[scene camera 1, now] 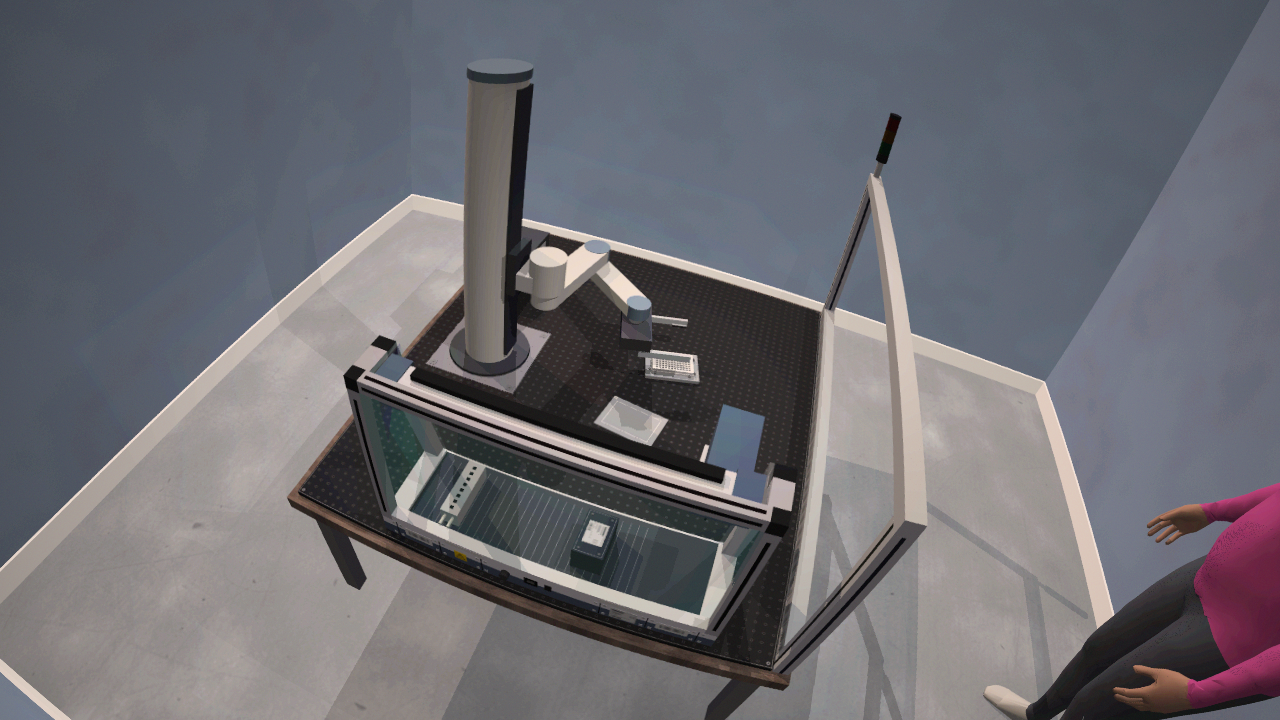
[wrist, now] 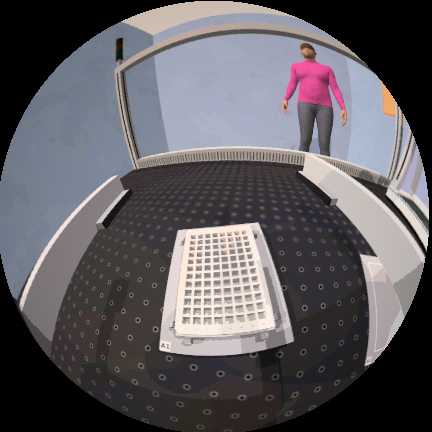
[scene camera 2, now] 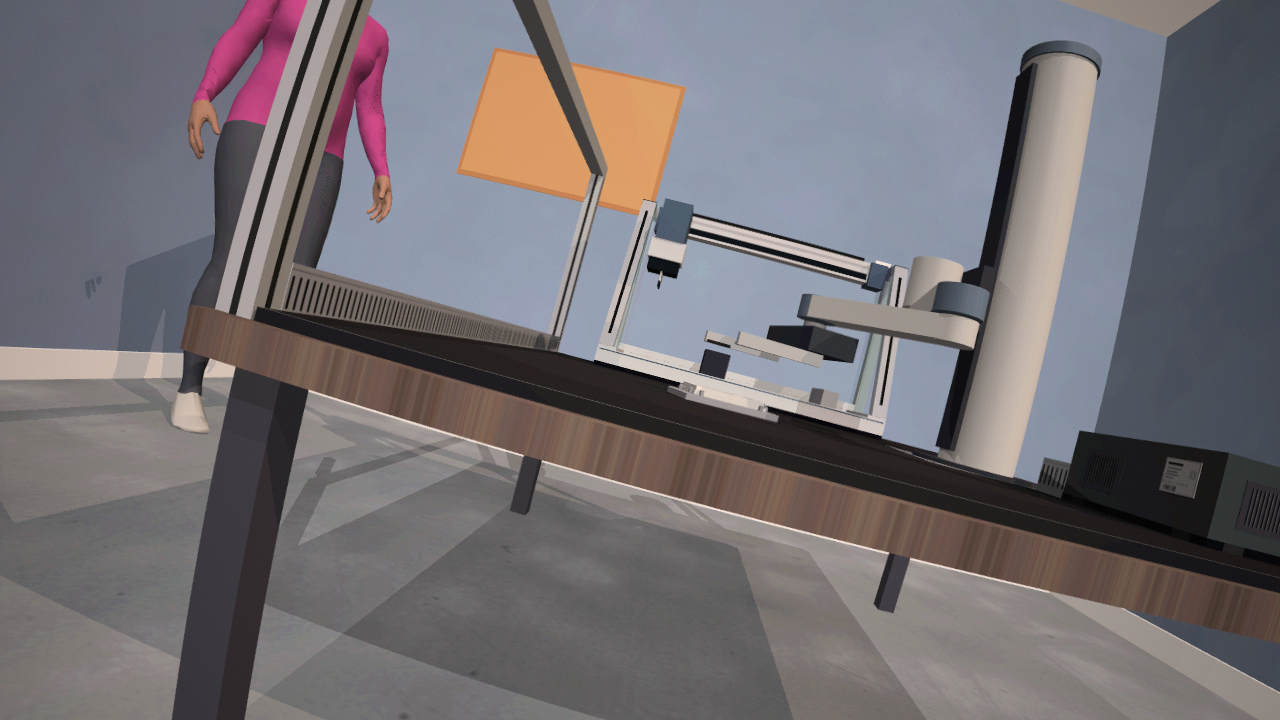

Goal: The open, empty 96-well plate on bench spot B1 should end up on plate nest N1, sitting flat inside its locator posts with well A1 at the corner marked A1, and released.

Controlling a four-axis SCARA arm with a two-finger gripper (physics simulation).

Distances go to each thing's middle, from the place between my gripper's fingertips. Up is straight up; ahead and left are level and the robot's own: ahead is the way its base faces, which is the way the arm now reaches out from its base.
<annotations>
I see my gripper 100 mm above the white 96-well plate [scene camera 2: 709,392], 30 mm past it and 10 mm to the left of it. Round my hand: plate nest N1 [scene camera 2: 686,395] (110 mm below, 30 mm behind, 10 mm to the right); bench spot B1 [scene camera 1: 623,417] (270 mm to the right, 110 mm below, 80 mm behind).
</annotations>
